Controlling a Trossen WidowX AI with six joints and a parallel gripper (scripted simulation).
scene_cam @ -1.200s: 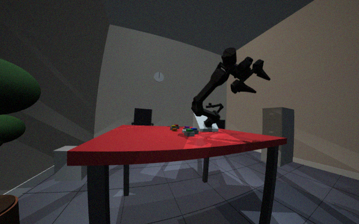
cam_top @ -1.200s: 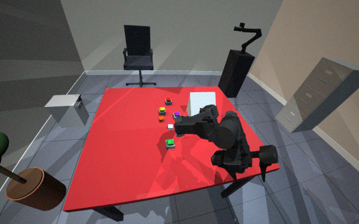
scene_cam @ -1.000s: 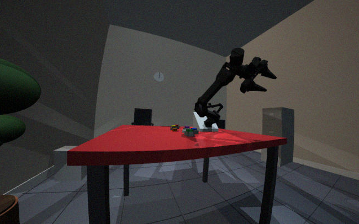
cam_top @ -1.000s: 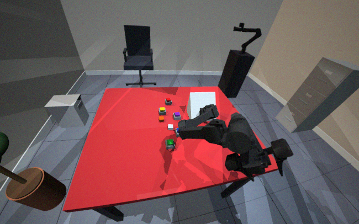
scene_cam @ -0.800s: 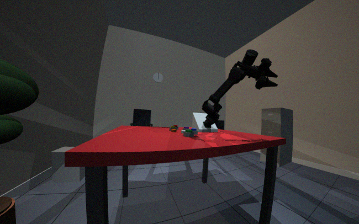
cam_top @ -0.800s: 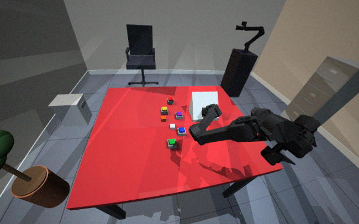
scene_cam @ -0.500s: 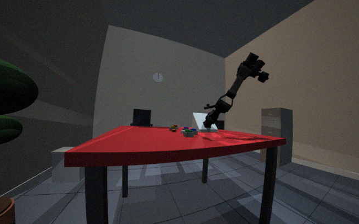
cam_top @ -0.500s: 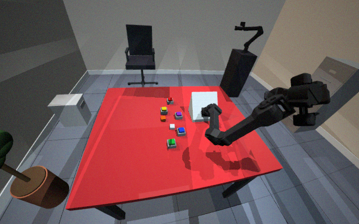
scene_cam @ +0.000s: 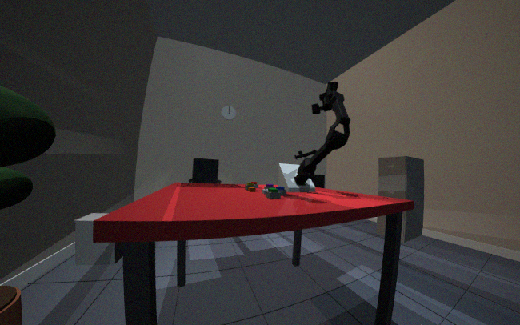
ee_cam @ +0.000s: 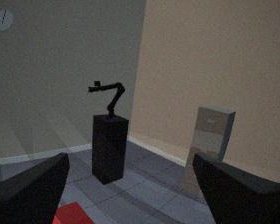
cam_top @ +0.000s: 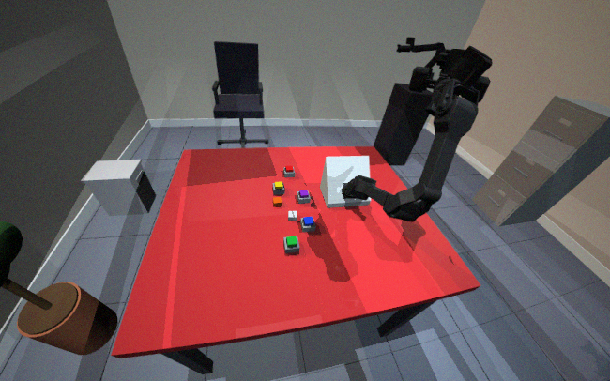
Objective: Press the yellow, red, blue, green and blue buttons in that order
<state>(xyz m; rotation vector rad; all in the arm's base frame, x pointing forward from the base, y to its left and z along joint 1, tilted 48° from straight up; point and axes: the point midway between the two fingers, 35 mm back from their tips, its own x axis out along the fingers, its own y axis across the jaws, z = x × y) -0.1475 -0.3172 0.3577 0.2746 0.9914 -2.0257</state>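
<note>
The yellow button lies 480 mm ahead of my gripper tip, 110 mm to the right of it and 500 mm below it. Also, from my gripper tip: blue button (380 mm ahead, 100 mm to the left, 500 mm below); then purple button (370 mm ahead, 50 mm to the right, 500 mm below); then white block (430 mm ahead, 50 mm to the left, 520 mm below).
</note>
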